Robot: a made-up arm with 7 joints.
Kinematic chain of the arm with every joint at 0, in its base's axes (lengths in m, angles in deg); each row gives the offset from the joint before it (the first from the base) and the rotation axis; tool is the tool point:
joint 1: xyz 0 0 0 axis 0 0.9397 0.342
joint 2: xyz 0 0 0 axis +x
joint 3: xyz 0 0 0 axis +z
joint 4: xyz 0.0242 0 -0.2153 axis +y
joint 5: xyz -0.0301 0 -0.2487 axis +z
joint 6: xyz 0 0 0 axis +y
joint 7: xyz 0 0 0 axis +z
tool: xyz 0 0 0
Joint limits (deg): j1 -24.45..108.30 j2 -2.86..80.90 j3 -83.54..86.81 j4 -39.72..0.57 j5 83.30..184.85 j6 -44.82..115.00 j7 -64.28..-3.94
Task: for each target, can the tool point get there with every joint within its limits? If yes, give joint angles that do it. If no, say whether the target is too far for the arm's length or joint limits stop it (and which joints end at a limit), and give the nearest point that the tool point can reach.
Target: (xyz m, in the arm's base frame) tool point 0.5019 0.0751 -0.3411
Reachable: no: too far | nearest point 0.3212 0.0743 -0.3134 | short by 0.183 m
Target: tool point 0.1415 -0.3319 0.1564
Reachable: no: joint limits stop it (at a limit: joint 1, joint 2, joint 3, joint 4) | nearest point -0.3196 -0.3227 -0.0252 | short by 0.496 m
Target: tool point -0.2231 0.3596 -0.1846
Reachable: yes | joints 46.99 70.67 -59.20 -30.93 109.51 76.73 -53.54
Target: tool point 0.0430 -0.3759 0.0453
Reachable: no: joint limits stop it (at a limit: joint 1, joint 2, joint 3, joint 4) | nearest point -0.3196 -0.3227 -0.0252 | short by 0.373 m
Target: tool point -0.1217 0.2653 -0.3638
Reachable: yes | joints 18.46 34.47 22.21 -6.69 119.07 -9.00 -26.30
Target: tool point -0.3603 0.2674 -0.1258
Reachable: yes | joints 71.82 46.38 3.56 -21.42 121.83 72.96 -19.93
